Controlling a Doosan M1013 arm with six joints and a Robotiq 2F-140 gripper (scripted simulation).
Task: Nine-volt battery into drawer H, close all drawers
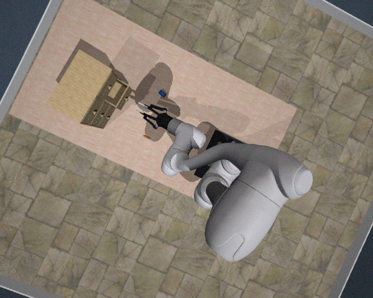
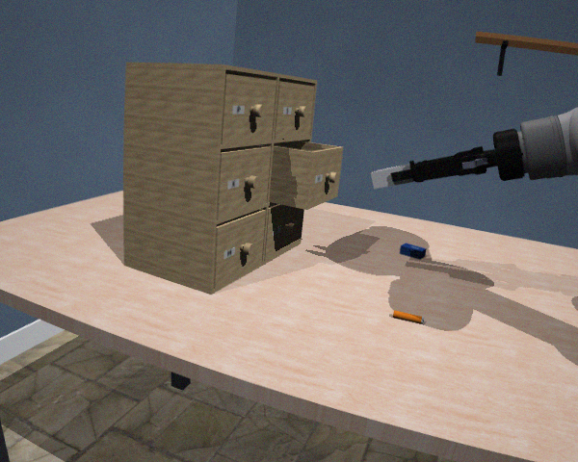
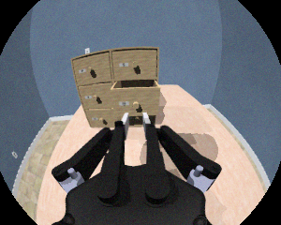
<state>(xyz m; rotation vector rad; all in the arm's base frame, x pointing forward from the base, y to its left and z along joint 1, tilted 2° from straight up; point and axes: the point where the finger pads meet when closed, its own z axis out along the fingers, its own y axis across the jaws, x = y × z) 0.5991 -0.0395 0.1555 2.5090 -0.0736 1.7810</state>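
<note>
Now: hand 30 mm past the nine-volt battery, 170 mm to the left of it and 170 mm above it. Also, from my hand: drawer (200 mm ahead, 10 mm to the right, 40 mm below); small orange cylinder (70 mm behind, 140 mm to the left, 180 mm below).
</note>
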